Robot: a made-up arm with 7 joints.
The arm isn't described. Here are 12 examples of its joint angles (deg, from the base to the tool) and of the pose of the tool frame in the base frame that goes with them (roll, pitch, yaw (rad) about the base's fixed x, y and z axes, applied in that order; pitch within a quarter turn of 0, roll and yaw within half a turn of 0; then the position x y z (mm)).
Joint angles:
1: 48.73 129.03 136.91 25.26 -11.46 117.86 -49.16
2: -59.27 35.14 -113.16 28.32 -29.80 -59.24 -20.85
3: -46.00 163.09 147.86 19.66 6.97 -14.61 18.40
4: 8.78 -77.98 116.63 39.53 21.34 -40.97 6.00
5: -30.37 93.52 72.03 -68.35 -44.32 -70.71 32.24
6: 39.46 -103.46 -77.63 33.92 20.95 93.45 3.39
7: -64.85 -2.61 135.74 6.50 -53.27 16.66 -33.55
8: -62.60 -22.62 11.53 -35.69 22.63 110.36 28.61
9: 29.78 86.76 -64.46 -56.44 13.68 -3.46 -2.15
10: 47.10 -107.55 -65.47 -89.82 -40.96 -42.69 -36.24
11: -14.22 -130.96 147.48 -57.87 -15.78 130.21 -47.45
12: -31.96 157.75 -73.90 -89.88 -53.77 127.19 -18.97
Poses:
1: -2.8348 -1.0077 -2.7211 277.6 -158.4 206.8
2: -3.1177 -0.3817 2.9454 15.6 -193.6 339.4
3: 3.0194 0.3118 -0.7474 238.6 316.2 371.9
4: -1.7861 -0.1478 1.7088 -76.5 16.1 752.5
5: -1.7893 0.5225 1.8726 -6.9 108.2 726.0
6: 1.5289 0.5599 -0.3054 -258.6 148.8 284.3
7: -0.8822 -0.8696 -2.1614 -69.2 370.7 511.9
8: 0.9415 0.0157 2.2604 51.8 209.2 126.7
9: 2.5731 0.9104 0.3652 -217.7 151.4 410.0
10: 1.8194 -0.7447 3.0404 -45.2 -12.7 118.8
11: -1.4190 0.1504 -2.9198 99.5 197.0 682.0
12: -0.4291 -0.2275 -2.1073 -159.2 248.7 380.3
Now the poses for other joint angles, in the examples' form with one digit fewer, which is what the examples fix.
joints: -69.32 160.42 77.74 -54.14 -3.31 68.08 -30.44
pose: -2.231 0.543 -0.348 59 290 595
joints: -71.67 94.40 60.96 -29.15 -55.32 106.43 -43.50
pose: 2.908 -0.018 0.770 -210 159 434
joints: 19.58 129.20 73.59 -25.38 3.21 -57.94 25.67
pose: -2.933 -0.109 -2.792 136 -277 500
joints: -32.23 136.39 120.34 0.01 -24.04 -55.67 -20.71
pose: -2.495 0.405 -1.813 278 105 582
